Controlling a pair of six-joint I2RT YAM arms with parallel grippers.
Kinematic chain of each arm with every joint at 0, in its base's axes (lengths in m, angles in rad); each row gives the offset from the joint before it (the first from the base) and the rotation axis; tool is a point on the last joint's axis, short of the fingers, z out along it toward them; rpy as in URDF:
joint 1: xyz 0 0 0.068 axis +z
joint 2: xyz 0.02 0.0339 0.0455 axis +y
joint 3: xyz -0.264 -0.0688 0 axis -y
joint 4: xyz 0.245 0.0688 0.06 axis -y
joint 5: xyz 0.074 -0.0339 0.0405 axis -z
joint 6: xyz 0.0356 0 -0.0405 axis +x
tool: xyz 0 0 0 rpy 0 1.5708 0
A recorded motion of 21 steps. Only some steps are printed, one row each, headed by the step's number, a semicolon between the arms.
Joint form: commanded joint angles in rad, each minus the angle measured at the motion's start. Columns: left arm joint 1, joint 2, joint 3, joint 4, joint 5, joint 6; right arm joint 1, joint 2, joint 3, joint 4, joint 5, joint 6.
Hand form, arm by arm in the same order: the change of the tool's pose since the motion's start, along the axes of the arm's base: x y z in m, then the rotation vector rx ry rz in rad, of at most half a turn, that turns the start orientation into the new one. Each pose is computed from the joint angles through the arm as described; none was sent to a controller.
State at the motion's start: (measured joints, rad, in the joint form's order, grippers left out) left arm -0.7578 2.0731 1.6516 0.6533 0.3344 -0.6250; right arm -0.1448 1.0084 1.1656 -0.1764 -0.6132 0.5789
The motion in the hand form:
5: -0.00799 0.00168 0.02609 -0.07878 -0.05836 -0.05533; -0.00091 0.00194 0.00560 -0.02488 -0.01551 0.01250
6: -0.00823 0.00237 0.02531 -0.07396 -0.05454 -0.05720; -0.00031 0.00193 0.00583 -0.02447 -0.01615 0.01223
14: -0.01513 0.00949 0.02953 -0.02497 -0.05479 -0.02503; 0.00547 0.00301 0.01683 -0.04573 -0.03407 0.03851
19: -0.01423 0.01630 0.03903 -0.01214 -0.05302 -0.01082; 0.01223 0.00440 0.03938 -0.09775 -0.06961 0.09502
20: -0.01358 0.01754 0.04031 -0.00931 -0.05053 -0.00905; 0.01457 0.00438 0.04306 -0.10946 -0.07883 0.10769
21: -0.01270 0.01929 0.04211 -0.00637 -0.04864 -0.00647; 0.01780 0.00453 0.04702 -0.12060 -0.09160 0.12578
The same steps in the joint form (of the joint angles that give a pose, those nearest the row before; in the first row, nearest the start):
5: -0.0058 -0.0218 0.0281 0.0579 0.0428 -0.0321; 0.0078 0.0048 0.0248 -0.0171 -0.0043 -0.0276
6: -0.0049 -0.0250 0.0227 0.0540 0.0458 -0.0320; 0.0082 0.0070 0.0262 -0.0153 -0.0036 -0.0270
14: -0.0056 -0.0765 -0.0156 -0.0091 0.0238 0.0150; 0.0140 0.0446 0.0866 -0.0316 -0.0240 -0.0505
19: 0.0059 -0.0990 -0.0044 -0.0557 0.0230 0.0239; 0.0174 0.1087 0.2139 -0.0903 -0.0767 -0.1110
20: 0.0088 -0.1015 -0.0013 -0.0651 0.0242 0.0239; 0.0171 0.1238 0.2371 -0.0965 -0.0897 -0.1247
21: 0.0129 -0.1049 0.0026 -0.0758 0.0257 0.0244; 0.0174 0.1422 0.2617 -0.0974 -0.1077 -0.1373

